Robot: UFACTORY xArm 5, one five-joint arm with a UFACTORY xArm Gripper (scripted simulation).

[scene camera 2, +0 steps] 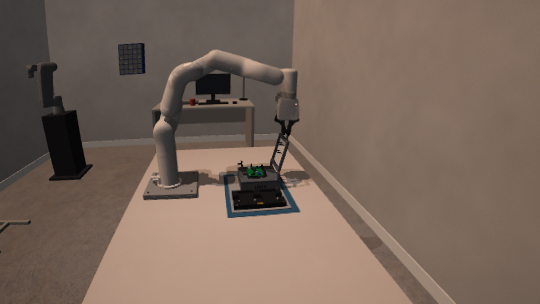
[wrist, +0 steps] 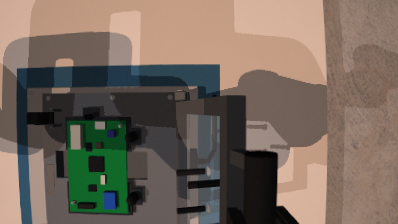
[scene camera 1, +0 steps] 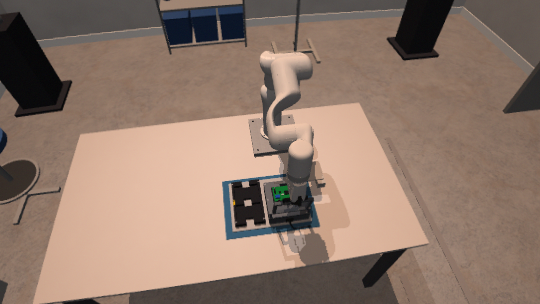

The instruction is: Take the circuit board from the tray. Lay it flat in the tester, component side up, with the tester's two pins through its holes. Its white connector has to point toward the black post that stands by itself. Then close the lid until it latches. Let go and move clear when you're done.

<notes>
I see a green circuit board and a tester lid.
</notes>
